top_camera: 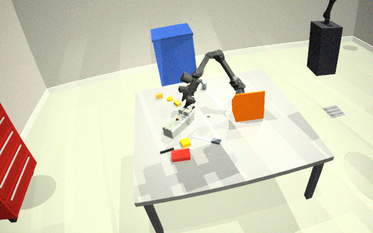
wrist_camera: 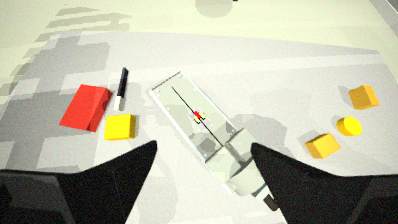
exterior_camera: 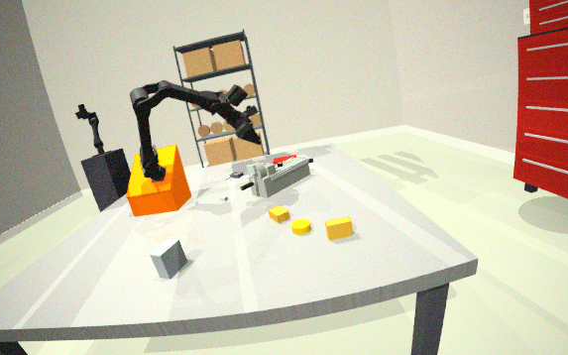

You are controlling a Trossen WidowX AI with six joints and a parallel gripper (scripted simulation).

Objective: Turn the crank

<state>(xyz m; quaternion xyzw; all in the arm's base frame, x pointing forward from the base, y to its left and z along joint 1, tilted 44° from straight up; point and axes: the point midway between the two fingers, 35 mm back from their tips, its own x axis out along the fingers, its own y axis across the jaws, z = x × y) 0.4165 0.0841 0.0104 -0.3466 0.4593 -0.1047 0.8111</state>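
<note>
My gripper tip is 6 cm past the dark brown crank handle, 13 cm to the left of it and 13 cm above it. The rest, counted from my gripper tip: yellow block: 2 cm ahead, 21 cm to the left, 18 cm below; then grey cube: 20 cm behind, 51 cm to the right, 16 cm below; then red pointer: 6 cm ahead, 2 cm to the left, 11 cm below.
</note>
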